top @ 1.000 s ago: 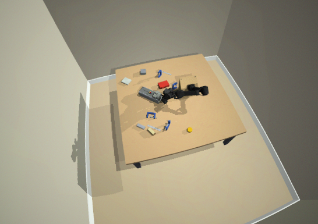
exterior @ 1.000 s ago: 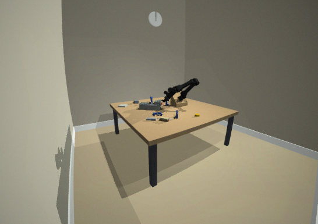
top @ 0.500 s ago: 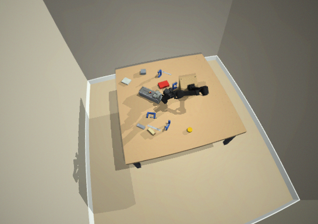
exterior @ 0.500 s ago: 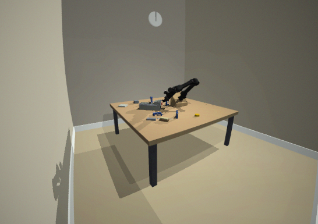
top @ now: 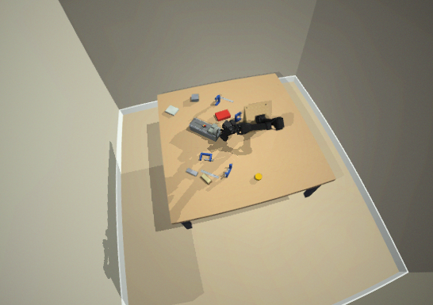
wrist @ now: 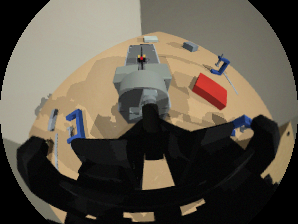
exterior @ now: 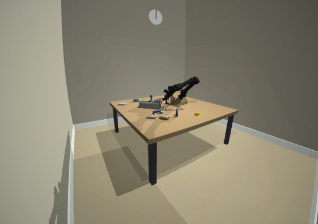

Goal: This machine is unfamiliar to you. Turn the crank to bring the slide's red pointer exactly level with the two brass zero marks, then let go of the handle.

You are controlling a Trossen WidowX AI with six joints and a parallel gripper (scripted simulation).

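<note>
Now: gripper tip 1 cm past the dark crank handle, 1 cm to the right of it and 2 cm below it. From my gripper tip the other things lie so: red pointer: 12 cm ahead, 10 cm to the right, 1 cm below; tan block: 20 cm ahead, 33 cm to the left, 8 cm below; yellow disc: 18 cm behind, 41 cm to the left, 9 cm below.
</note>
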